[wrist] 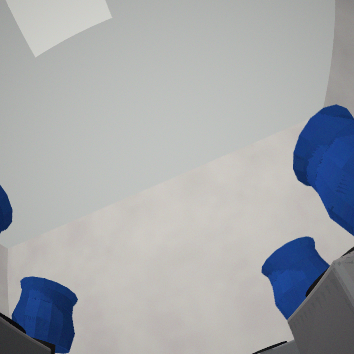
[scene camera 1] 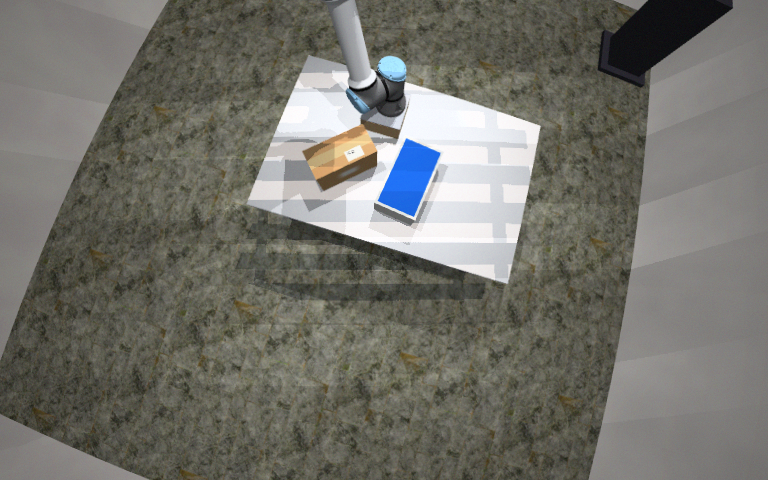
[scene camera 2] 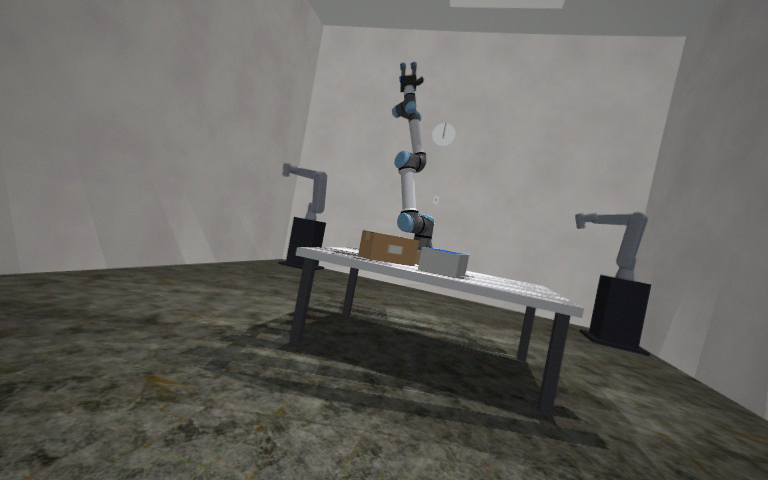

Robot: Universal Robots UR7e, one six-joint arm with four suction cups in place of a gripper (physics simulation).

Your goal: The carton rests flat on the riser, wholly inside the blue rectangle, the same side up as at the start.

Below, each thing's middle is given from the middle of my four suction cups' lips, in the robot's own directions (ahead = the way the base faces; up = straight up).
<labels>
Right now my suction cup is 1180 mm above the brown carton (scene camera 1: pixel 335 160), 350 mm short of it and 180 mm to the right of it. Also, from my suction cup: grey riser (scene camera 2: pixel 442 262) (1190 mm below, 510 mm to the left, 350 mm ahead).
</labels>
